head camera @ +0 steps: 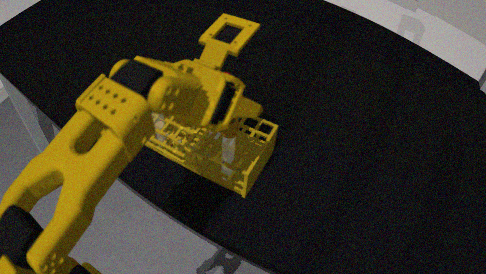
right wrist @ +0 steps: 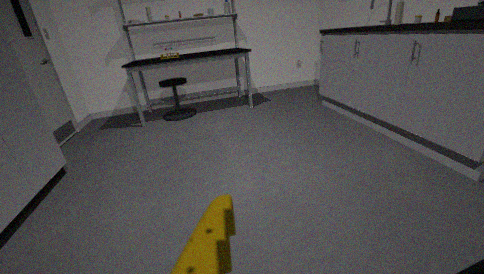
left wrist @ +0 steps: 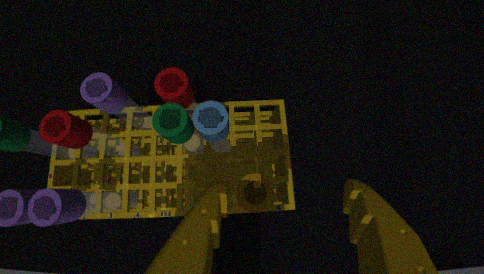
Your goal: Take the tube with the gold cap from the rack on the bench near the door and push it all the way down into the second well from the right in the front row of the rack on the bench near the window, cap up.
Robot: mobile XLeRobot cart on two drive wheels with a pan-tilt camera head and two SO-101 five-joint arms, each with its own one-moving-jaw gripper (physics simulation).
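Places are measured from the left arm's base along level axes (x ahead, y left, z up), in metres.
Where they show: left hand, its tool point: (head camera: 221,93) (left wrist: 227,194); right hand, its tool point: (right wrist: 232,208).
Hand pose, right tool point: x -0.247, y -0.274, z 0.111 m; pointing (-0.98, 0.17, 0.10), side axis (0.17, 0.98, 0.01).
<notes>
Each offset is from my right tool point to the centre of the thing. "*": to the spot under its first point. Level surfaces: height alone.
The yellow rack {* dx +0.566, dy +0.229, dz -0.096 m} (head camera: 262,161) (left wrist: 290,170) stands on the black bench top. The tube with the gold cap {dx +0.531, dy +0.262, dz -0.060 m} (head camera: 228,149) (left wrist: 253,192) stands cap up in the front row near the rack's right end; its cap is dim in shadow, and I cannot tell exactly which well holds it. My left gripper (head camera: 245,116) (left wrist: 285,187) is open and empty above that end, with a wide gap between the jaws. In the left wrist view the cap lies beyond the left jaw's tip, apart from both jaws. My right gripper (right wrist: 226,207) shows one notched jaw, so it is open, over the floor.
Blue (left wrist: 211,119), green {dx +0.572, dy +0.306, dz -0.060 m} (left wrist: 171,121), red {dx +0.594, dy +0.307, dz -0.060 m} (left wrist: 172,84) and purple (left wrist: 97,88) caps stand in the same rack. Across the room, another bench {dz -0.128 m} (right wrist: 210,54) bears a small yellow rack (right wrist: 170,56), with a stool (right wrist: 173,81) before it. Cabinets (right wrist: 385,70) line the right side.
</notes>
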